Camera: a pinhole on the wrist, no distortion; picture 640 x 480 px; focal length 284.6 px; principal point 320.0 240.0 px. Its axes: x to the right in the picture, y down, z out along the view. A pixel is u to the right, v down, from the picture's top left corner.
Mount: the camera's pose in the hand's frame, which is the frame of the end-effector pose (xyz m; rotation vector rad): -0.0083 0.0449 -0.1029 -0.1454 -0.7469 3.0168
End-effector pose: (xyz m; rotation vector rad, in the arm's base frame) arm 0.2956 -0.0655 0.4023 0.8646 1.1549 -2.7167
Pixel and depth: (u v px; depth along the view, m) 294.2 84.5 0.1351
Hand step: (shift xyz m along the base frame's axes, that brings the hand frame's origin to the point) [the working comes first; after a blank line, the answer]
In the camera's frame: -0.0122 -0.0738 0.1351

-0.0043 -0.0700 0.0033
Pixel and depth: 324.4 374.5 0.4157
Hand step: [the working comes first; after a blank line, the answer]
In the camera's frame: 0.0064 0.1965 0.4157

-0.1192 0.1052 0.3323
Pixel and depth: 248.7 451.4 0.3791
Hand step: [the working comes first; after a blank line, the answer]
In the camera's frame: -0.0950 0.2816 0.3791

-0.1936 0.2098 0.2835
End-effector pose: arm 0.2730 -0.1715 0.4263 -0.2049 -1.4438 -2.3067
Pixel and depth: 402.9 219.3 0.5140
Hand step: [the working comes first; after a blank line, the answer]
In the camera's frame: 0.1497 -0.0374 0.5140

0.0922 0.4270 -0.0349
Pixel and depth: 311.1 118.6 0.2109
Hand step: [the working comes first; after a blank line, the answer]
In the camera's frame: -0.0066 -0.0900 0.2109

0.0192 0.1069 0.0712
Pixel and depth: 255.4 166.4 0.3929
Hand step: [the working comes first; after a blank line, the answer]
In the camera's frame: -0.0892 -0.1016 0.3929

-0.0873 0.2728 0.1060
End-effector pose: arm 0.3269 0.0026 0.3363 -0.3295 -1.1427 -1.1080
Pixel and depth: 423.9 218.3 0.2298
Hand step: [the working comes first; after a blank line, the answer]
In the camera's frame: 0.0839 -0.0175 0.2298

-0.0895 0.1122 -0.0657
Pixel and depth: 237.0 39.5 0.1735
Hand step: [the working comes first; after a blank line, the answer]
In the camera's frame: -0.0506 -0.1222 0.1735

-0.0041 0.0975 0.0915
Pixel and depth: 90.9 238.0 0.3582
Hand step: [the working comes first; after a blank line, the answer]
In the camera's frame: -0.2883 -0.0025 0.3582

-0.2463 -0.0235 0.2694
